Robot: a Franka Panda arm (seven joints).
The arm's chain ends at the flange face. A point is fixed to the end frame.
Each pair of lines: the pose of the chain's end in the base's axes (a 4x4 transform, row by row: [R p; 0 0 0 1], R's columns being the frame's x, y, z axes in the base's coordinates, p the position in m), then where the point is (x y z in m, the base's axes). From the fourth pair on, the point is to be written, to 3 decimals.
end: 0.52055, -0.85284, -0.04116, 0.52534; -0.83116, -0.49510, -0.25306, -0.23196; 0.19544, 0.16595, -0.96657, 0.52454; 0, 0, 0, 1
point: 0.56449 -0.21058 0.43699
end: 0.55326, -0.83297, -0.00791, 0.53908; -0.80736, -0.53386, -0.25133, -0.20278; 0.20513, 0.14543, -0.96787, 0.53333; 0, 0, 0, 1
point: 0.57917 -0.17935 0.44674
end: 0.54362, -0.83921, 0.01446, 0.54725; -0.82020, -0.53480, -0.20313, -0.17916; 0.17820, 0.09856, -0.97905, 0.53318; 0, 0, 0, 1
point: 0.58958 -0.15174 0.44886
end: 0.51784, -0.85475, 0.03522, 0.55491; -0.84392, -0.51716, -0.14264, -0.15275; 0.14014, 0.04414, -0.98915, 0.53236; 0, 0, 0, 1
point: 0.600 -0.121 0.451
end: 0.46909, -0.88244, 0.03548, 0.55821; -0.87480, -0.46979, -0.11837, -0.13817; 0.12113, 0.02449, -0.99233, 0.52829; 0, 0, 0, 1
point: 0.606 -0.107 0.448
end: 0.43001, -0.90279, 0.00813, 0.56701; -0.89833, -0.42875, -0.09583, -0.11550; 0.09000, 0.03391, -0.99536, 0.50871; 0, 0, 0, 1
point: 0.614 -0.085 0.428
